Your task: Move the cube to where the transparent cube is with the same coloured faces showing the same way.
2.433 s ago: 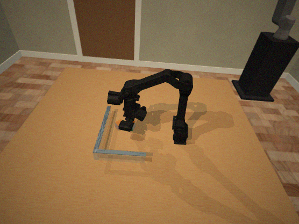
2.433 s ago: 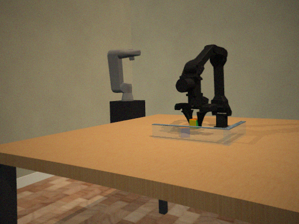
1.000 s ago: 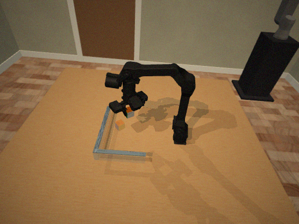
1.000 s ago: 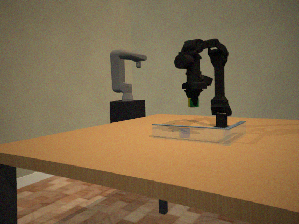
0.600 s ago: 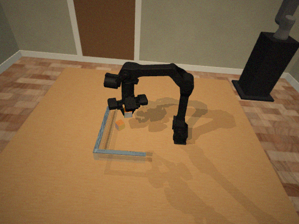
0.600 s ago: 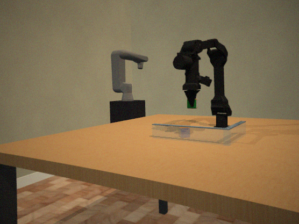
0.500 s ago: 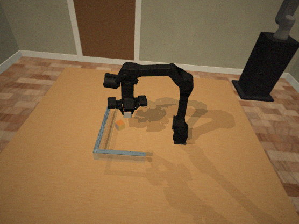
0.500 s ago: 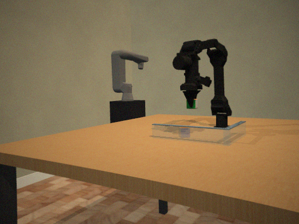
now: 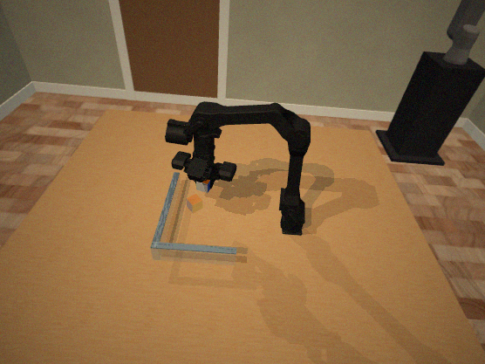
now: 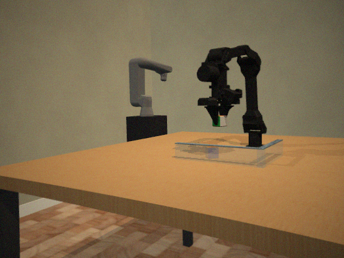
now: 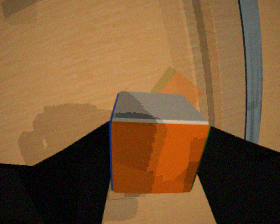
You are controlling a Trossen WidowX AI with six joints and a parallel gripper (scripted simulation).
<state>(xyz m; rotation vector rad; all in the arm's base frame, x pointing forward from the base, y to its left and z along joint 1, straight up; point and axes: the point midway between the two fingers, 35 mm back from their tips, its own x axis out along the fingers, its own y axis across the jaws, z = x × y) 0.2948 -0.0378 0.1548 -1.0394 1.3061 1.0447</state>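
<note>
The transparent cube lies 130 mm below my hand, 40 mm ahead of it and 20 mm to the right of it.
</note>
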